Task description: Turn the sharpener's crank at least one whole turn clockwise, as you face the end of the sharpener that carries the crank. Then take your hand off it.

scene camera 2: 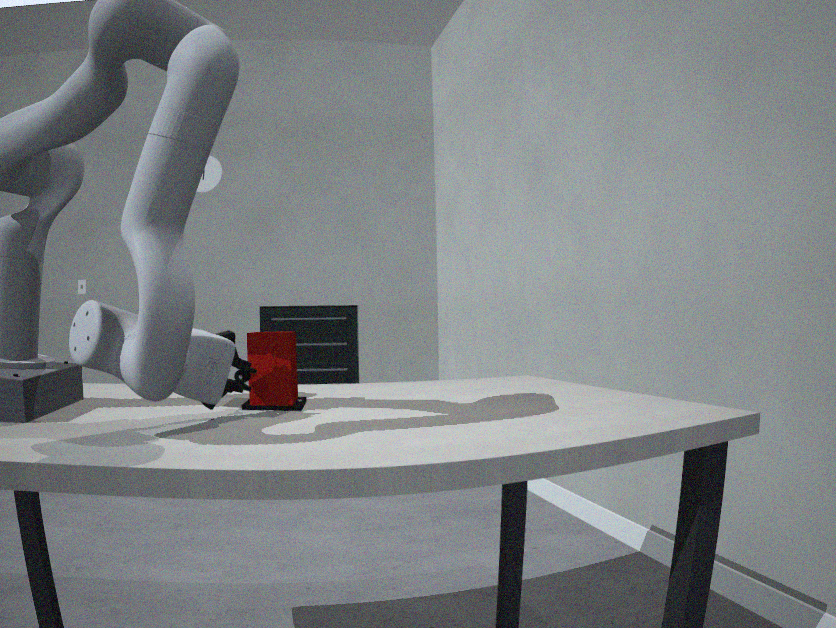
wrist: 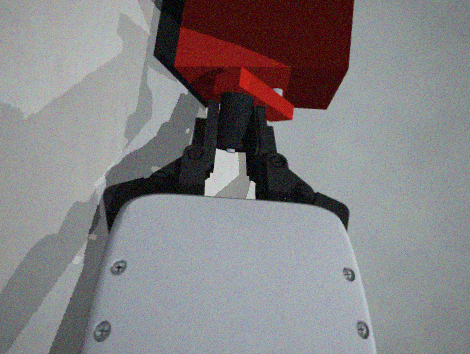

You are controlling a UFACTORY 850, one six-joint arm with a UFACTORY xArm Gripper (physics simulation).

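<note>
The red sharpener (scene camera 2: 273,368) (wrist: 305,45) stands upright on its black base (scene camera 2: 294,404) (wrist: 167,37) on the table. In the wrist view its crank arm (wrist: 266,96) is a bright red bar slanting down to the right across the near end, with a black cylindrical handle (wrist: 236,124) at its left end pointing towards me. My gripper (scene camera 2: 248,376) (wrist: 233,119) is shut on that handle, one black finger on each side of it. In the scene view the fingers are at the sharpener's left side and hide most of the crank.
The pale table (scene camera 2: 608,419) extends to the right of the sharpener, with arm shadows across it. The arm's base (scene camera 2: 50,392) stands at the table's left. A dark drawer unit (scene camera 2: 327,337) is behind the table, and a round wall clock (scene camera 2: 212,173) is partly hidden by the arm.
</note>
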